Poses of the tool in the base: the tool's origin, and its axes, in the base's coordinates. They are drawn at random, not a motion.
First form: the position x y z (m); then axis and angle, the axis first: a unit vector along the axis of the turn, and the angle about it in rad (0 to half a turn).
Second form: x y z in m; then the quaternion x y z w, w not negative. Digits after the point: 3 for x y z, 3 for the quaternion.
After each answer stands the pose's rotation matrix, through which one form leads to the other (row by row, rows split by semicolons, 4 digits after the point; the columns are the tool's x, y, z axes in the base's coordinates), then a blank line. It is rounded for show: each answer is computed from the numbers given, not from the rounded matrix.
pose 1, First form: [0.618 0.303 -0.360 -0.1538 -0.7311 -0.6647 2.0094]
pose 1, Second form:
[0.618 0.303 -0.360 -0.130 -0.617 -0.561 0.536]
-0.3910 0.7620 -0.5163; -0.4416 0.3368 0.8316; 0.8075 0.5531 0.2048

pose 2, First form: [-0.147 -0.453 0.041 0.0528 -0.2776 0.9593 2.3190]
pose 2, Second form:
[-0.147 -0.453 0.041 0.048 -0.254 0.879 0.400]
-0.6756 -0.7277 -0.1183; 0.6784 -0.5508 -0.4861; 0.2885 -0.4087 0.8658

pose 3, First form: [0.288 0.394 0.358 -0.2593 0.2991 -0.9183 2.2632]
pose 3, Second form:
[0.288 0.394 0.358 -0.235 0.271 -0.831 0.425]
-0.5282 0.5798 0.6204; -0.8339 -0.4918 -0.2504; 0.1599 -0.6496 0.7433

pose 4, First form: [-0.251 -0.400 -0.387 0.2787 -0.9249 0.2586 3.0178]
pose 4, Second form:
[-0.251 -0.400 -0.387 0.278 -0.923 0.258 0.062]
-0.8376 -0.5455 0.0294; -0.4816 0.7120 -0.5109; 0.2578 -0.4421 -0.8591

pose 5, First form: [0.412 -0.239 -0.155 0.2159 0.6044 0.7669 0.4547]
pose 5, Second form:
[0.412 -0.239 -0.155 0.049 0.136 0.173 0.974]
0.9031 -0.3236 0.2823; 0.3501 0.9355 -0.0477; -0.2486 0.1419 0.9581

